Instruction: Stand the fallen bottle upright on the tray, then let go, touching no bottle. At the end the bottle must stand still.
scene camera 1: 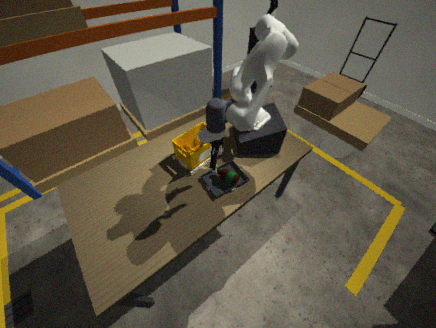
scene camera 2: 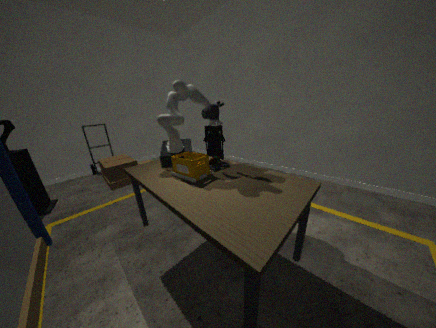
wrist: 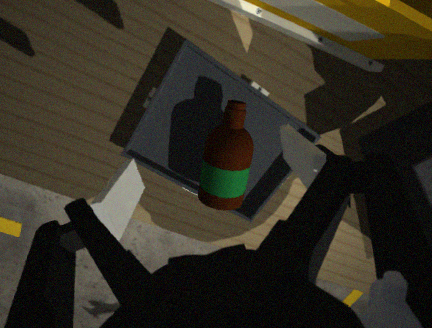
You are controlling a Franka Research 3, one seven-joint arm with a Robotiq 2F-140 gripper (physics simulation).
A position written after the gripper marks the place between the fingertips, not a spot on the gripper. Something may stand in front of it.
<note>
In view: the gripper (wrist: 209,158) and a brown bottle (wrist: 228,151).
</note>
